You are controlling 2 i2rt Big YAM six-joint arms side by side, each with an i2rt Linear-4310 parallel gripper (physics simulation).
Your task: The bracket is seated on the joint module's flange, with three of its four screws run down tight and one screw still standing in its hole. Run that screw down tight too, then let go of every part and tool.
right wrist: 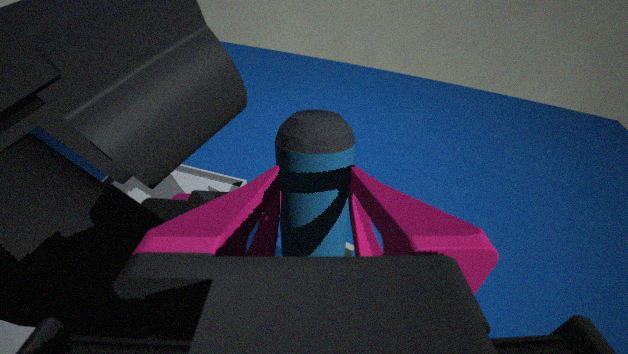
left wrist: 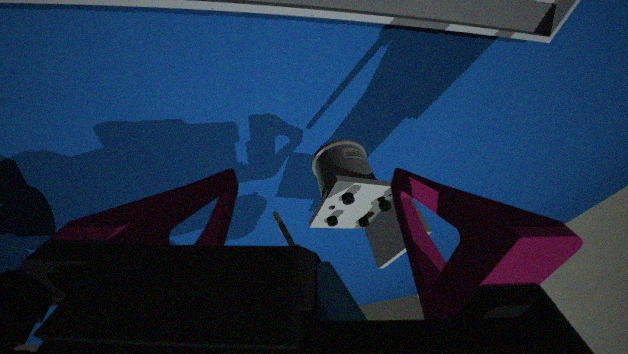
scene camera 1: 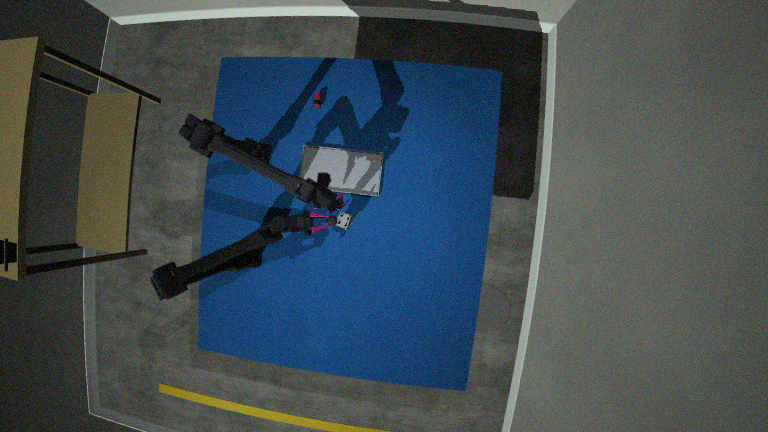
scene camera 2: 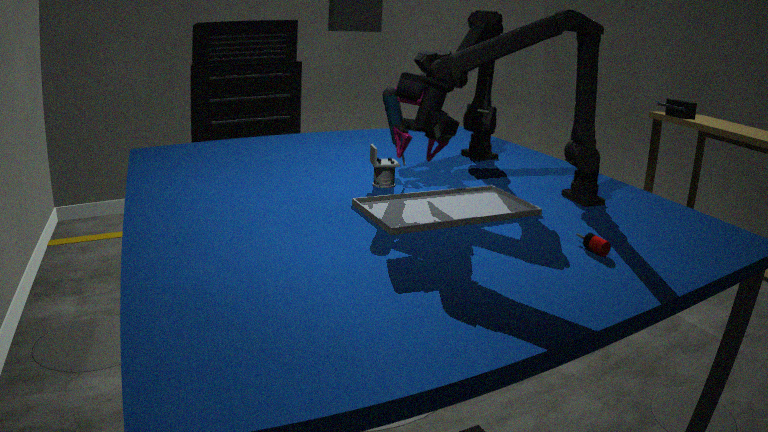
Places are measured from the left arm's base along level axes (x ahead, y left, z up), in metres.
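Pixels of known places: left gripper, fingertip midpoint: (left wrist: 314, 177) (scene camera 2: 413, 159); right gripper, fingertip midpoint: (right wrist: 314, 175) (scene camera 1: 330, 221) (scene camera 2: 393, 97); left arm's base, origin of the base link: (scene camera 1: 262, 155) (scene camera 2: 583, 199); right arm's base, origin of the base link: (left wrist: 25, 287) (scene camera 1: 251, 256) (scene camera 2: 479, 156).
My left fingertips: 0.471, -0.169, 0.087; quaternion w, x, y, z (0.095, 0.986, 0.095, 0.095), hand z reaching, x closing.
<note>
For each thing: its top centre in the pictures, then the offset to it from my left fingertips, as dx, dy, dz.
- grey joint module, middle of its top: (left wrist: 355, 207) (scene camera 2: 384, 162) +0.058, -0.064, -0.023
- blue screwdriver, middle of its top: (right wrist: 341, 170) (scene camera 2: 398, 87) (scene camera 1: 322, 223) +0.022, -0.077, +0.187
- shallow grey-white tray, middle of its top: (scene camera 2: 449, 203) (scene camera 1: 339, 170) -0.030, +0.175, -0.071
- black tool, middle of its top: (scene camera 2: 592, 234) (scene camera 1: 316, 101) -0.229, +0.491, -0.052
The white bracket (scene camera 1: 343, 219) (scene camera 2: 385, 162) (left wrist: 340, 209) sits on the grey joint module (scene camera 2: 384, 176) (left wrist: 345, 162), which stands upright on the table. Several dark screw heads show on its plate in the left wrist view; which one stands higher I cannot tell. My right gripper (scene camera 1: 328, 220) (scene camera 2: 398, 99) (right wrist: 314, 175) is shut on the blue screwdriver (scene camera 2: 392, 111) (left wrist: 340, 290) (right wrist: 315, 210), whose shaft points down. Its tip is beside the bracket, apart from the screws. My left gripper (scene camera 2: 414, 158) (left wrist: 314, 177) is open and empty, above and beside the bracket.
A shallow grey-white tray (scene camera 1: 382, 174) (scene camera 2: 467, 223) (left wrist: 300, 15) lies near the module. A red and black tool (scene camera 1: 317, 99) (scene camera 2: 597, 244) with a thin shaft lies beyond the tray. The two arms are close together, with the left forearm beside the right gripper.
</note>
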